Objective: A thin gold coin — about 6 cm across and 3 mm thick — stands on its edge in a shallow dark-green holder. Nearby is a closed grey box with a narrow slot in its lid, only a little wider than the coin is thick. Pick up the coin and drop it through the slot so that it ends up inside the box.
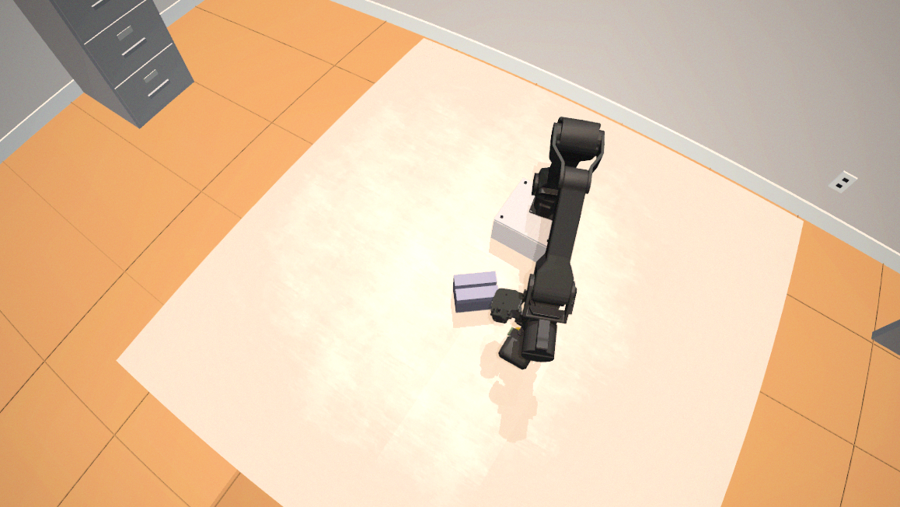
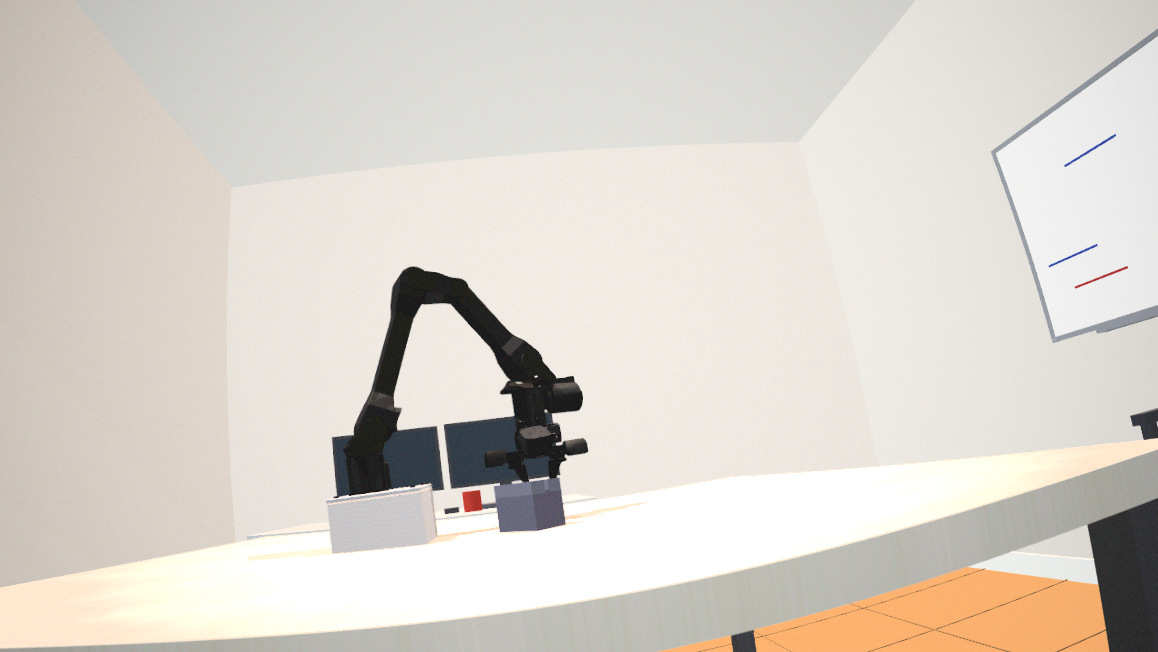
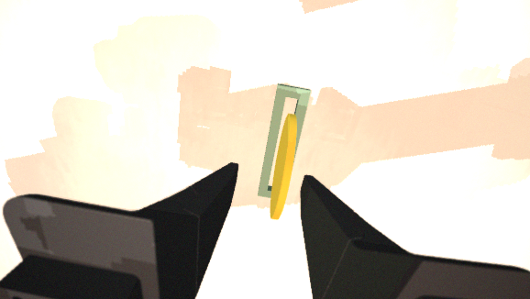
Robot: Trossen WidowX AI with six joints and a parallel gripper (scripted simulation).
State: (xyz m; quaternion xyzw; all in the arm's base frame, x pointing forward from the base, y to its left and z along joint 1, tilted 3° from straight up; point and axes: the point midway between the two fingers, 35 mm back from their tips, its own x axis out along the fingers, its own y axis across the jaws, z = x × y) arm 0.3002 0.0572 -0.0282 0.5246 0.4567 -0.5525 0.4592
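My gripper tip is now 10 mm past the gold coin and 10 mm above it.
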